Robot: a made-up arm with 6 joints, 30 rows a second.
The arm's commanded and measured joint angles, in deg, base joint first. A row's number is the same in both.
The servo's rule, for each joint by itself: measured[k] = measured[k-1] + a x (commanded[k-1-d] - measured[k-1]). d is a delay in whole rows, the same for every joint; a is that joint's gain. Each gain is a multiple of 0.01, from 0.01 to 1. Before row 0 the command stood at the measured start. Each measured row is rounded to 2 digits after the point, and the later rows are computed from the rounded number. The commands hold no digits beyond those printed.
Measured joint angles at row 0:
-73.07 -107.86 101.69 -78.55 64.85 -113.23
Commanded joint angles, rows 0 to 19:
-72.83 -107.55 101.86 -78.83 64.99 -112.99
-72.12 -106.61 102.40 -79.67 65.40 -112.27
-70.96 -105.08 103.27 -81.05 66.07 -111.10
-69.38 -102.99 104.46 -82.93 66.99 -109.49
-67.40 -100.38 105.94 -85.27 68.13 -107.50
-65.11 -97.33 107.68 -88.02 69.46 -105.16
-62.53 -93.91 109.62 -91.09 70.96 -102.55
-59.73 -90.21 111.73 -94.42 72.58 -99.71
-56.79 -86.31 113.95 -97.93 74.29 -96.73
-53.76 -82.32 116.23 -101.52 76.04 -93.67
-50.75 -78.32 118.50 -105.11 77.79 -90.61
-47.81 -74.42 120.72 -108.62 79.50 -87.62
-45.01 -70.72 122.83 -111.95 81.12 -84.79
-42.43 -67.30 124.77 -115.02 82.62 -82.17
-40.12 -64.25 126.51 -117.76 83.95 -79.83
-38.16 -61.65 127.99 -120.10 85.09 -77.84
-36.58 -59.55 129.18 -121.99 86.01 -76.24
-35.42 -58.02 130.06 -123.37 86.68 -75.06
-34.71 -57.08 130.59 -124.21 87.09 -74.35
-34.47 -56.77 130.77 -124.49 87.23 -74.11
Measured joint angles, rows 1 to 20:
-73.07 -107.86 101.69 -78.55 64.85 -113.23
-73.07 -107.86 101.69 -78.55 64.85 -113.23
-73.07 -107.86 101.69 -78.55 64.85 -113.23
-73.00 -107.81 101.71 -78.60 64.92 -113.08
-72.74 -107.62 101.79 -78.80 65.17 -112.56
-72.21 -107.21 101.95 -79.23 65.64 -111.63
-71.36 -106.53 102.23 -79.93 66.34 -110.26
-70.17 -105.55 102.64 -80.94 67.27 -108.49
-68.65 -104.23 103.19 -82.29 68.41 -106.36
-66.81 -102.58 103.90 -83.96 69.74 -103.92
-64.69 -100.60 104.76 -85.95 71.22 -101.23
-62.32 -98.31 105.77 -88.23 72.82 -98.35
-59.75 -95.75 106.92 -90.76 74.49 -95.35
-57.05 -92.96 108.19 -93.49 76.21 -92.32
-54.28 -89.99 109.57 -96.36 77.92 -89.31
-51.50 -86.91 111.03 -99.32 79.58 -86.42
-48.78 -83.77 112.54 -102.30 81.16 -83.70
-46.18 -80.65 114.08 -105.24 82.61 -81.22
-43.77 -77.61 115.61 -108.06 83.90 -79.06
-41.61 -74.72 117.10 -110.71 85.00 -77.26
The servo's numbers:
d 3
a 0.30 0.16 0.11 0.19 0.52 0.64

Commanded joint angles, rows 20 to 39:
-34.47 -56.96 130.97 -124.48 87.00 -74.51
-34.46 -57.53 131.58 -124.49 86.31 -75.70
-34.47 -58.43 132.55 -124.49 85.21 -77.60
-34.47 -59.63 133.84 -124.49 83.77 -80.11
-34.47 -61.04 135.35 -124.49 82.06 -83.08
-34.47 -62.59 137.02 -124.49 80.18 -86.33
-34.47 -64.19 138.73 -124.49 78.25 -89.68
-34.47 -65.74 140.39 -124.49 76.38 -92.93
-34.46 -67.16 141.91 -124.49 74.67 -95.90
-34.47 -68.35 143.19 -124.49 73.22 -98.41
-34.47 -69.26 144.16 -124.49 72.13 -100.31
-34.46 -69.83 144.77 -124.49 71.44 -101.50
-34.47 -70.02 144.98 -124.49 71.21 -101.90
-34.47 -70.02 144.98 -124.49 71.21 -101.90
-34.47 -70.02 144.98 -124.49 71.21 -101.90
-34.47 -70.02 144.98 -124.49 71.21 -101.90
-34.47 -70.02 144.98 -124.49 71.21 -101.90
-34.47 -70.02 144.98 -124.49 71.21 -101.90
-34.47 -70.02 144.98 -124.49 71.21 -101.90
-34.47 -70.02 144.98 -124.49 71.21 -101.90
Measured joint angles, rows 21 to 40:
-39.75 -72.05 118.53 -113.12 85.87 -75.85
-38.24 -69.65 119.86 -115.23 86.50 -74.89
-37.11 -67.59 121.06 -116.99 86.88 -74.39
-36.32 -65.89 122.15 -118.41 86.94 -74.47
-35.76 -64.55 123.19 -119.57 86.61 -75.26
-35.37 -63.57 124.22 -120.50 85.88 -76.76
-35.10 -62.94 125.28 -121.26 84.78 -78.90
-34.91 -62.64 126.39 -121.87 83.37 -81.58
-34.78 -62.63 127.56 -122.37 81.71 -84.62
-34.69 -62.88 128.79 -122.77 79.91 -87.86
-34.62 -63.34 130.07 -123.10 78.07 -91.10
-34.57 -63.95 131.37 -123.36 76.30 -94.17
-34.54 -64.65 132.67 -123.57 74.70 -96.88
-34.52 -65.39 133.93 -123.74 73.36 -99.08
-34.50 -66.10 135.12 -123.88 72.36 -100.63
-34.49 -66.73 136.20 -124.00 71.76 -101.44
-34.48 -67.26 137.17 -124.09 71.47 -101.73
-34.48 -67.70 138.03 -124.17 71.33 -101.84
-34.48 -68.07 138.79 -124.23 71.27 -101.88
-34.48 -68.38 139.47 -124.28 71.24 -101.89

